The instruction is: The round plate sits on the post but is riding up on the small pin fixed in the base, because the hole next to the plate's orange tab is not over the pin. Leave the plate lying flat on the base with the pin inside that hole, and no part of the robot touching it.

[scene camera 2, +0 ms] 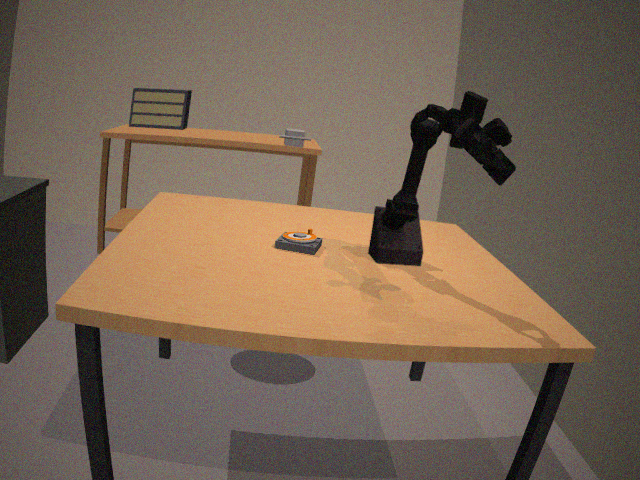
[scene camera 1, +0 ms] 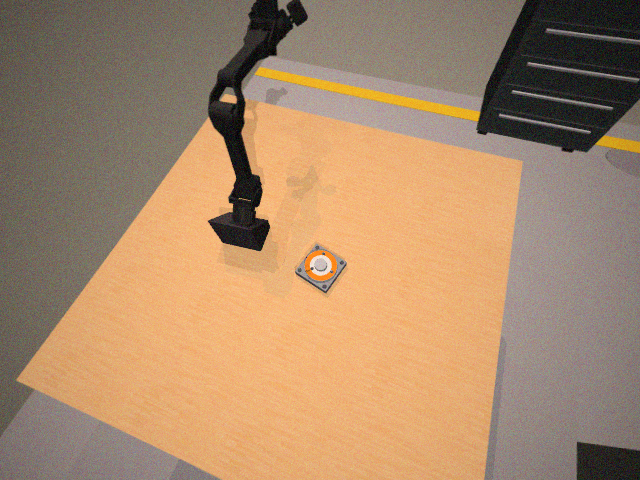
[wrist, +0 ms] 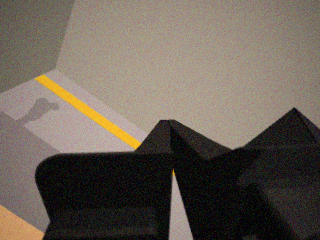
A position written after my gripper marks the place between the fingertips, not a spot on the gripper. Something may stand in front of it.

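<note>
Square grey base [scene camera 1: 324, 286], visible. My gripper [scene camera 2: 504, 170] [wrist: 166, 127], shut, holding nothing.
</note>
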